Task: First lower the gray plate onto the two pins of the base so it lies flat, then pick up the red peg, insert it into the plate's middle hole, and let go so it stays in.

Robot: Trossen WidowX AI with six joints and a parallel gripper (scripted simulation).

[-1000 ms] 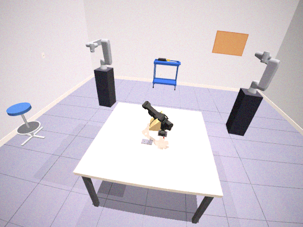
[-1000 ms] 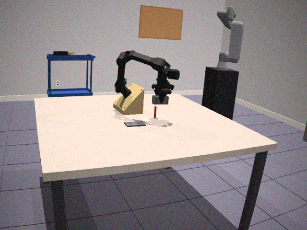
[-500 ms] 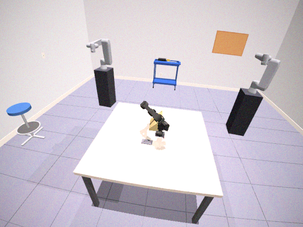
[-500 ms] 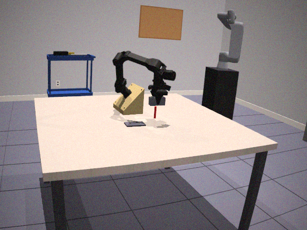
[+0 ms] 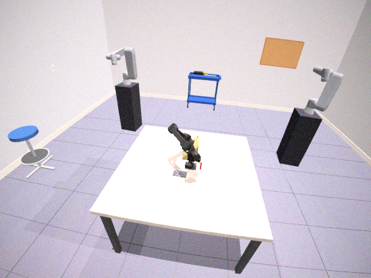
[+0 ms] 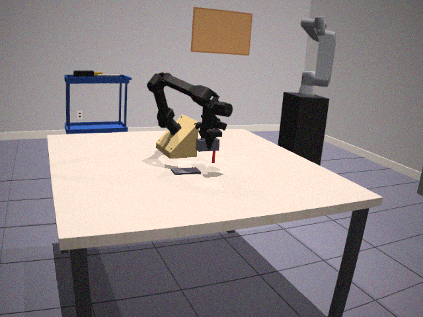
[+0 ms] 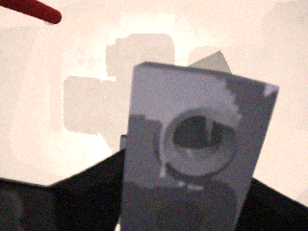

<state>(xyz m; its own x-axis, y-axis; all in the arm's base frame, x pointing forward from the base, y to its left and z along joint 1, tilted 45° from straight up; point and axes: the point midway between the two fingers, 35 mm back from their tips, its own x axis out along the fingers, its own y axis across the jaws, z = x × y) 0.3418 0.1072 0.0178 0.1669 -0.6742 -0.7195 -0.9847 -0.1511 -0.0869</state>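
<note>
Right now the dark base is 100 mm below my gripper tip and 90 mm to the right of it. From my gripper tip the other things lie so: red peg 120 mm behind, 80 mm to the left, 70 mm below; gray plate 30 mm above.
</note>
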